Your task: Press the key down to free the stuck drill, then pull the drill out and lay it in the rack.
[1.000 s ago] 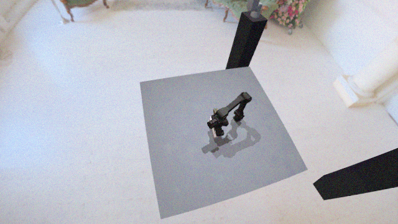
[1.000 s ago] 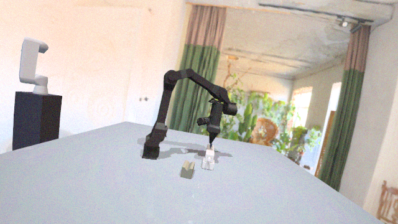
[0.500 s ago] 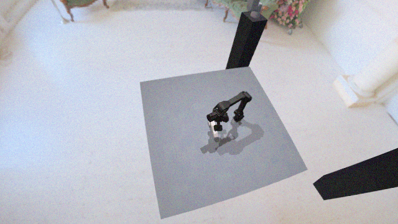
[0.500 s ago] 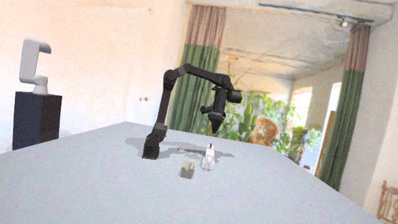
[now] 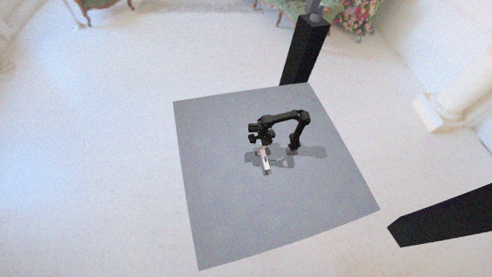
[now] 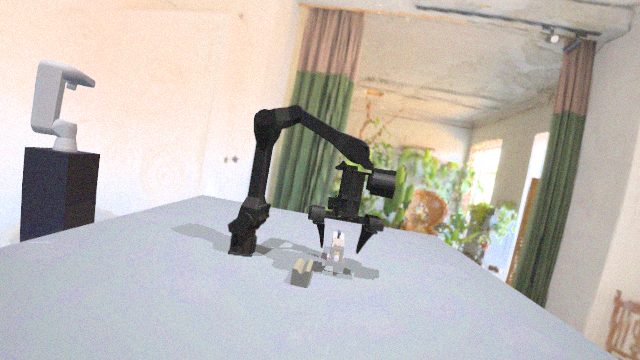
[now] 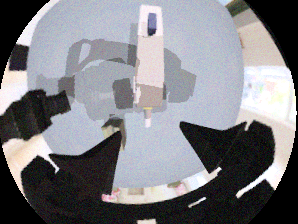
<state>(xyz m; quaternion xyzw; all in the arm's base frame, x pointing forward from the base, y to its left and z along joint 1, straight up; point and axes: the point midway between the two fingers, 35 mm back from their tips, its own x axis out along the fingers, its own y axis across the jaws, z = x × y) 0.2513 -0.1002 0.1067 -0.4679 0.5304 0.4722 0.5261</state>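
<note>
Now: gripper tip 10 mm short of the drill, 60 mm to the right of it and 20 mm above it. The rest, counted from my gripper tip: rack: 90 mm behind, 30 mm to the right, 50 mm below; dark key: 30 mm ahead, 140 mm to the left, 20 mm below.
</note>
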